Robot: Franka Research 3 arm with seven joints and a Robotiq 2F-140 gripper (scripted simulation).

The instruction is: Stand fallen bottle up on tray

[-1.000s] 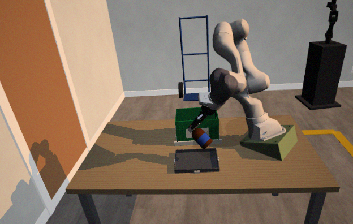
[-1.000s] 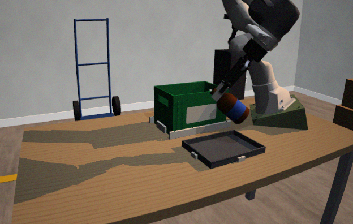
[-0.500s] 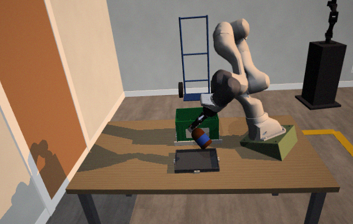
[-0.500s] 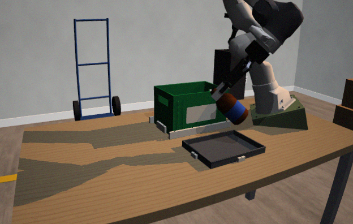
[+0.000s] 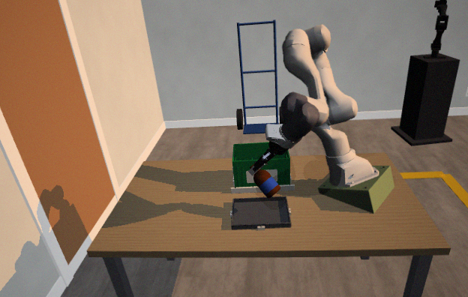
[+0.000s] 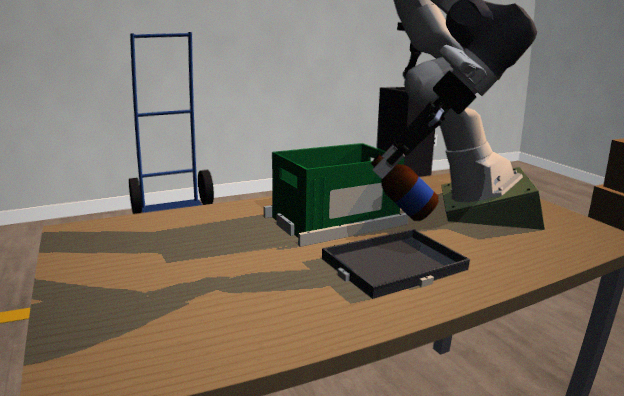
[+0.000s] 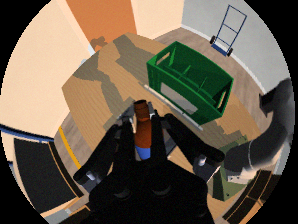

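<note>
Right now the bottle is 20 mm behind my hand, 20 mm to the left of it and 50 mm below it. From my hand the other things lie so: green crate (40 mm behind, 230 mm to the right, 130 mm below); tray (50 mm to the left, 200 mm below).
</note>
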